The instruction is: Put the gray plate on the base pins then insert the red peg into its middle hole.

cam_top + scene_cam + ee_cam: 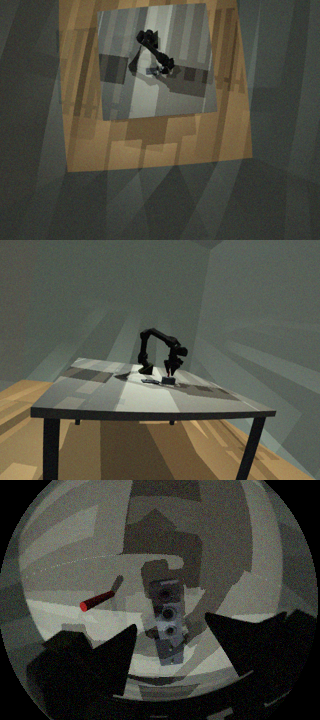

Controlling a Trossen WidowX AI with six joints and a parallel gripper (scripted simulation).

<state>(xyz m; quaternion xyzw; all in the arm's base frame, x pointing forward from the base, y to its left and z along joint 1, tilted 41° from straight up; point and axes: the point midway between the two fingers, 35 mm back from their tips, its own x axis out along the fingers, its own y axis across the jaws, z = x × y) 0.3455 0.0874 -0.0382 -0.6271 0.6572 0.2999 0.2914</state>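
My gripper tip is now 40 mm above the plate. The rest, counted from my gripper tip: base: 10 mm behind, 140 mm to the right, 60 mm below; then red peg: 110 mm behind, 40 mm to the left, 30 mm below.
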